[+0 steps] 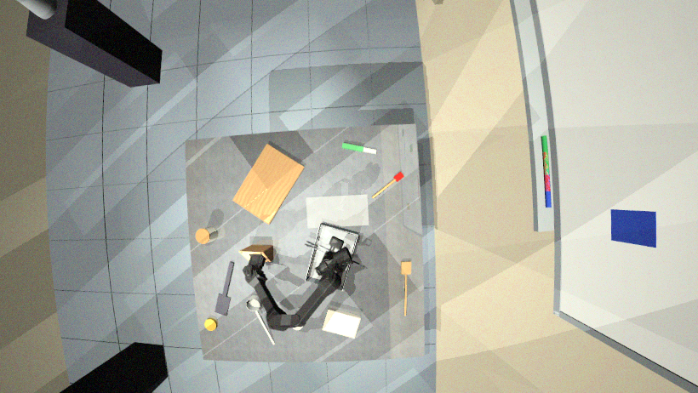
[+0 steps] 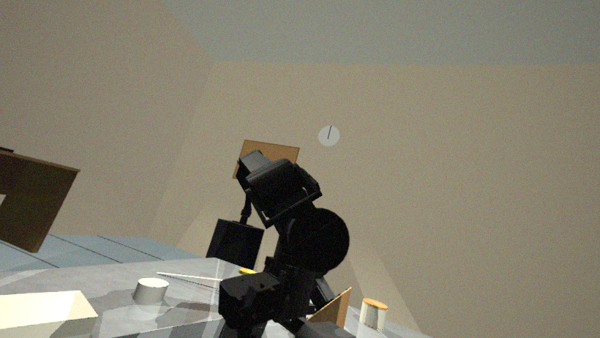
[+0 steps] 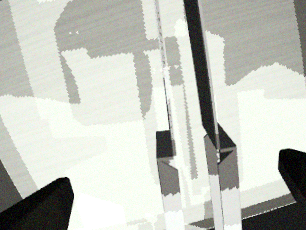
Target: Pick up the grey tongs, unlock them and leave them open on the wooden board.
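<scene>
Now: gripper tip 3 cm to the left of the roasting tin and 3 cm above it. Also, from my gripper tip: wooden board 35 cm to the left, 34 cm behind, 5 cm below; then white box 41 cm to the right, 4 cm below, 3 cm ahead; then dark spatula 62 cm behind, 25 cm to the right, 5 cm below.
</scene>
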